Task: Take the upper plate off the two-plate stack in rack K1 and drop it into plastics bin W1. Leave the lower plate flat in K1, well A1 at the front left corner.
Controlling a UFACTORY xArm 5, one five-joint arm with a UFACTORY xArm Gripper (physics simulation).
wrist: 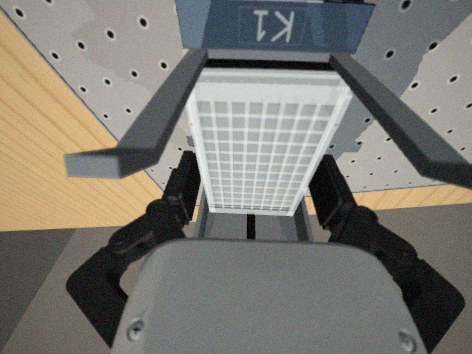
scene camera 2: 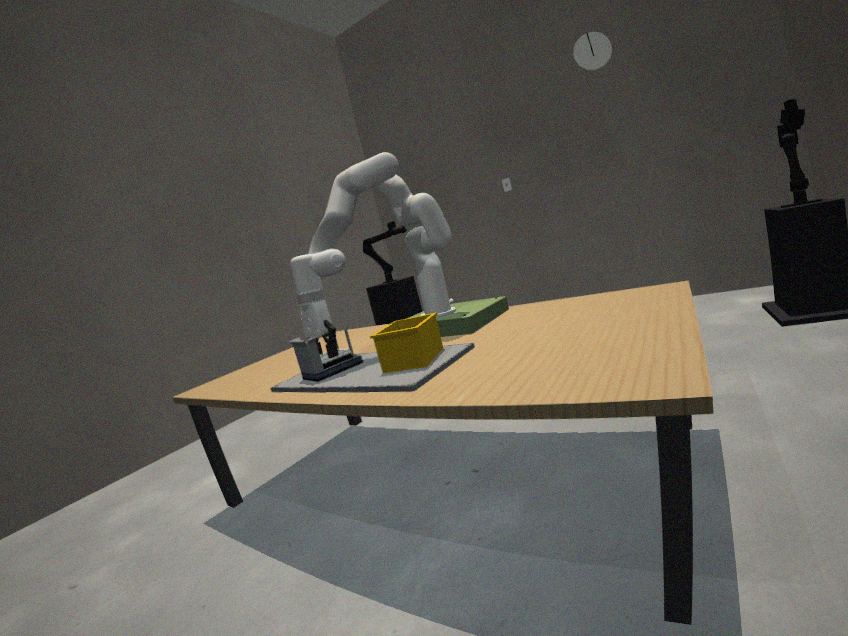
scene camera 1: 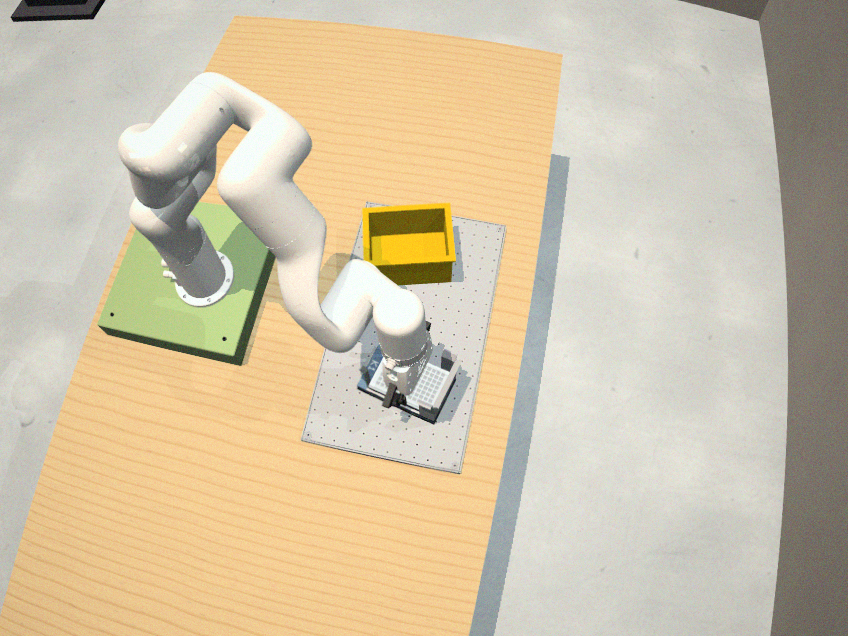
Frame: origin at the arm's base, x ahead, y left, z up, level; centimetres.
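Seen in the pictures: gripper, fingertip midpoint: (wrist: pixel 255 167) (scene camera 2: pixel 325 356); arm's base, link origin: (scene camera 2: pixel 438 314) (scene camera 1: pixel 205 279).
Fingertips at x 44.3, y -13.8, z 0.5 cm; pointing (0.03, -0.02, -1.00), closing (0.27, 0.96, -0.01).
Offsets run from my fingertips to a thing's top centre. Level surfaces: height alone.
Rack K1 @(dy +0.3, dx -0.4, dz +7.2 cm) (scene camera 1: pixel 373 363) (scene camera 2: pixel 307 357) (wrist: pixel 275 30) is dark grey, with a blue label panel and slanted corner guides. The white gridded upper plate @(dy +0.0, dx +0.2, dz +0.4 cm) (scene camera 1: pixel 432 384) (wrist: pixel 262 135) sits in it. The lower plate cannot be told apart; the upper plate covers it in the wrist view. Well A1 cannot be made out. My gripper (scene camera 1: pixel 409 362) (scene camera 2: pixel 326 343) (wrist: pixel 255 167) is open and points down at the rack. Its black fingers stand on either side of the plate's long edges, with nothing held. The yellow plastics bin W1 @(dy +26.7, dx -4.9, dz +5.2 cm) (scene camera 1: pixel 410 273) (scene camera 2: pixel 411 347) is open-topped, and its floor shows no plate.
The rack and bin stand on a grey perforated board (scene camera 1: pixel 383 444) (scene camera 2: pixel 342 384) on the wooden table @(dz -6.0 cm) (scene camera 1: pixel 205 479) (scene camera 2: pixel 582 355). The rack's corner guides rise close to my fingers. The arm's green base block (scene camera 1: pixel 157 328) (scene camera 2: pixel 479 314) stands on the table beyond the board.
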